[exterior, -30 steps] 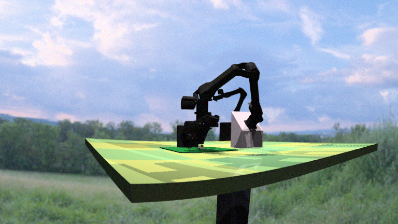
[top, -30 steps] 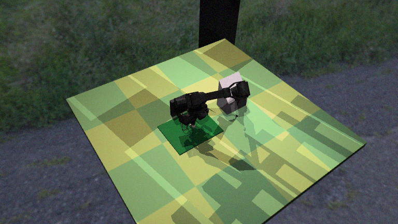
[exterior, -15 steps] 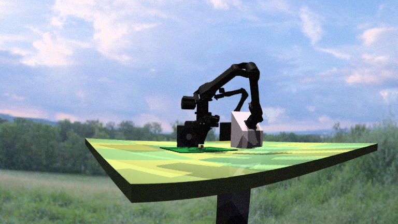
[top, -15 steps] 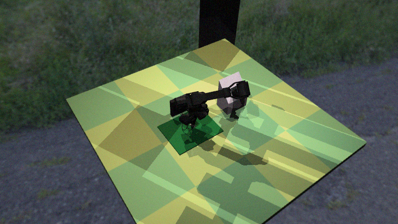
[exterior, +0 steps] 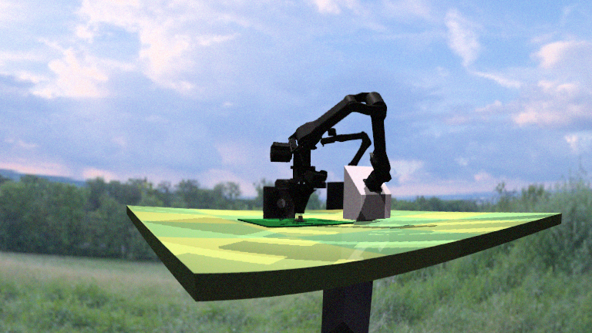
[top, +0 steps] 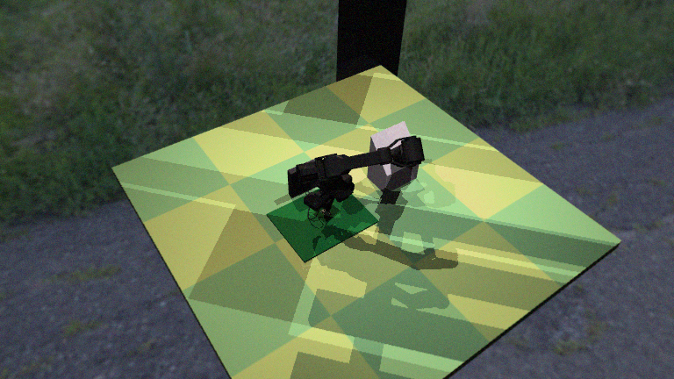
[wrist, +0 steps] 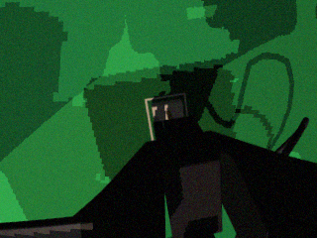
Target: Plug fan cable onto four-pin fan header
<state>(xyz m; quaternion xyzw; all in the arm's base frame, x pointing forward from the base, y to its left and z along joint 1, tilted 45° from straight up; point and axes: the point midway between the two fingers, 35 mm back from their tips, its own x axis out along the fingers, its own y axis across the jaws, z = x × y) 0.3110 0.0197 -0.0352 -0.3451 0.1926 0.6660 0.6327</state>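
The black plug is 10 mm to the right of my gripper tip and 10 mm above it. The rest, counted from my gripper tip: green board 30 mm ahead, 60 mm below; then black fan 140 mm to the right, 20 mm above.
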